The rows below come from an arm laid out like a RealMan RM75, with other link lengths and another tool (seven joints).
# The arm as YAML. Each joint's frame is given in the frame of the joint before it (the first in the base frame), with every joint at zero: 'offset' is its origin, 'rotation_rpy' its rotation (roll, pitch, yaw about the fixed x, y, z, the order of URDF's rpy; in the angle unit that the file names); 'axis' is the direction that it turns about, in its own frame. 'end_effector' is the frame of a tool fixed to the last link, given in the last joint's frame.
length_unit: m
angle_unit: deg
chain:
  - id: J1
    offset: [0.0, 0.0, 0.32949]
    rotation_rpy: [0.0, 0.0, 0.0]
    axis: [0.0, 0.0, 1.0]
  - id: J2
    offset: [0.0, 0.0, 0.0]
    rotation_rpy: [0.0, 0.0, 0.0]
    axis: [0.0, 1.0, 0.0]
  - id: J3
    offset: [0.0, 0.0, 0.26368]
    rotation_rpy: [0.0, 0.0, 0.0]
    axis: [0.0, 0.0, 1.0]
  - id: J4
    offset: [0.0, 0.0, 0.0]
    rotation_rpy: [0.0, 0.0, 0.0]
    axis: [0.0, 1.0, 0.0]
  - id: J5
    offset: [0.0, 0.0, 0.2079]
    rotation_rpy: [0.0, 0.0, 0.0]
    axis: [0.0, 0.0, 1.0]
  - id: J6
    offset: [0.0, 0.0, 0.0]
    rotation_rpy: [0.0, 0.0, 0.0]
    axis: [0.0, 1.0, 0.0]
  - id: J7
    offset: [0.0, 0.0, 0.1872]
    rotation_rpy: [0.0, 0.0, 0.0]
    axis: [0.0, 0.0, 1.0]
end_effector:
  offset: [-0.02, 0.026, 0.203]
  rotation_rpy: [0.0, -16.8, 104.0]
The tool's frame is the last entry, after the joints.
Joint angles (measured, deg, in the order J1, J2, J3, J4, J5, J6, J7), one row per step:
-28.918 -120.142 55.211 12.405 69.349 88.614 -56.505
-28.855 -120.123 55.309 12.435 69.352 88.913 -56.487
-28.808 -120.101 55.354 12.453 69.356 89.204 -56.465
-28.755 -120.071 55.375 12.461 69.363 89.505 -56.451
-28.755 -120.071 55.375 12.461 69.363 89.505 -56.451
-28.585 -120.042 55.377 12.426 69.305 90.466 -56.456
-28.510 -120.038 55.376 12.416 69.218 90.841 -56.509
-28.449 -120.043 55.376 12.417 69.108 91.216 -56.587
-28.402 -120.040 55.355 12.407 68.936 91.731 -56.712
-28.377 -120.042 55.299 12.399 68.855 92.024 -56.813
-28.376 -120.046 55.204 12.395 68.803 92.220 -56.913
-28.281 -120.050 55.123 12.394 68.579 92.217 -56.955
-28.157 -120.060 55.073 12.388 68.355 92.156 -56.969
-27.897 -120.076 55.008 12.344 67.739 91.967 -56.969
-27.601 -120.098 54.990 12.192 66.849 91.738 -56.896
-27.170 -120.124 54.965 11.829 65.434 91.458 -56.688
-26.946 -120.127 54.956 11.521 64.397 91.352 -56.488
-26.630 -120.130 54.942 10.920 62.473 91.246 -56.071
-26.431 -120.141 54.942 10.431 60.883 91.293 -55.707
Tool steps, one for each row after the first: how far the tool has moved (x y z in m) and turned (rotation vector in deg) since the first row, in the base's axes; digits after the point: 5 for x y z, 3 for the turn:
0.00098 -0.00166 0.00044 -0.054 -0.099 -0.257
0.00194 -0.00304 0.00111 -0.072 -0.214 -0.490
0.00282 -0.00435 0.00192 -0.082 -0.344 -0.704
0.00282 -0.00435 0.00192 -0.082 -0.344 -0.704
0.00588 -0.00822 0.00484 -0.112 -0.936 -1.256
0.00712 -0.00949 0.00633 -0.112 -1.239 -1.417
0.00856 -0.01068 0.00795 -0.110 -1.572 -1.581
0.01071 -0.01208 0.01041 -0.091 -2.053 -1.810
0.01192 -0.01276 0.01194 -0.082 -2.355 -1.912
0.01282 -0.01295 0.01325 -0.056 -2.598 -1.956
0.01225 -0.01171 0.01483 0.142 -2.783 -1.718
0.01124 -0.01043 0.01604 0.333 -2.914 -1.428
0.00879 -0.00710 0.01892 0.818 -3.209 -0.725
0.00573 -0.00289 0.02259 1.453 -3.614 0.173
0.00087 0.00326 0.02837 2.450 -4.271 1.548
-0.00198 0.00736 0.03281 3.183 -4.769 2.396
-0.00662 0.01456 0.04125 4.555 -5.703 3.814
-0.00966 0.01987 0.04859 5.698 -6.518 4.811

